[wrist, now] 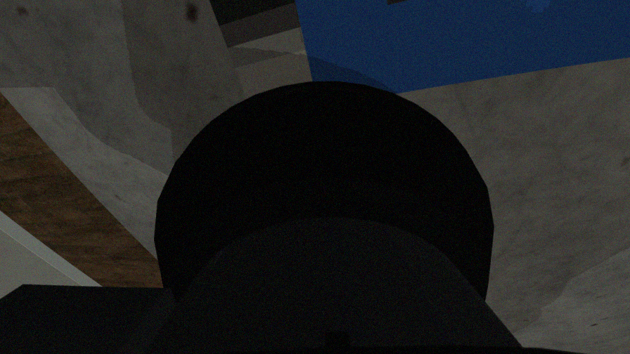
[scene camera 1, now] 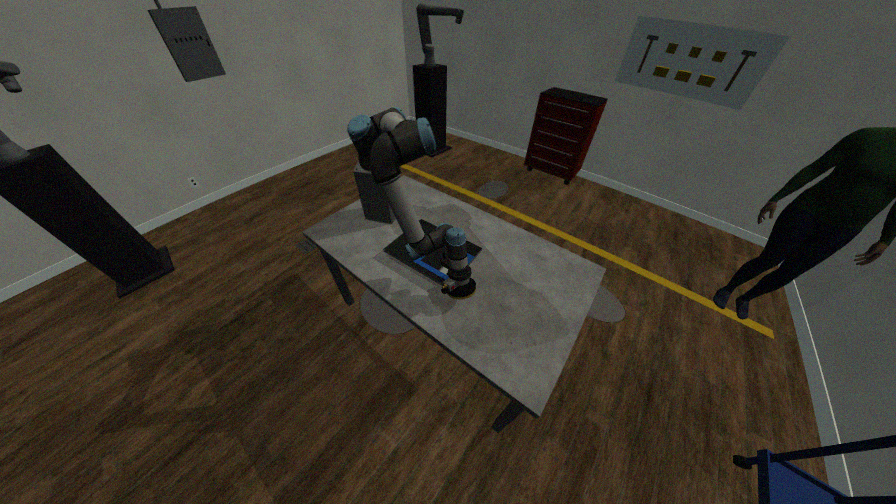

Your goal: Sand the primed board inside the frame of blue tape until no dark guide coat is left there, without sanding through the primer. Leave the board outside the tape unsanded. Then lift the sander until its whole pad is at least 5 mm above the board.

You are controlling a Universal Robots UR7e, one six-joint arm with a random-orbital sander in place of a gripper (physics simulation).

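Observation:
The sander's round pad (scene camera 1: 462,288) (wrist: 325,150) is at the board's near right edge in the scene view, mostly over bare table; its height is unclear. The dark primed board (scene camera 1: 401,247) (wrist: 252,6) lies flat, partly hidden by arm and sander. Blue tape (scene camera 1: 430,267) (wrist: 475,42) shows beyond the pad. A pale patch (scene camera 1: 444,270) shows beside the tape in the scene view. In the wrist view the board strip left of the tape has a lighter grey area (wrist: 275,57) near the pad, outside the tape. Most of the framed area is hidden.
The grey table (scene camera 1: 532,325) carries the arm's base block (scene camera 1: 374,199). A person in green (scene camera 1: 839,175) stands at the right by the yellow floor line (scene camera 1: 563,235). A red drawer cabinet (scene camera 1: 565,134) and another arm on a black pedestal (scene camera 1: 430,100) stand behind.

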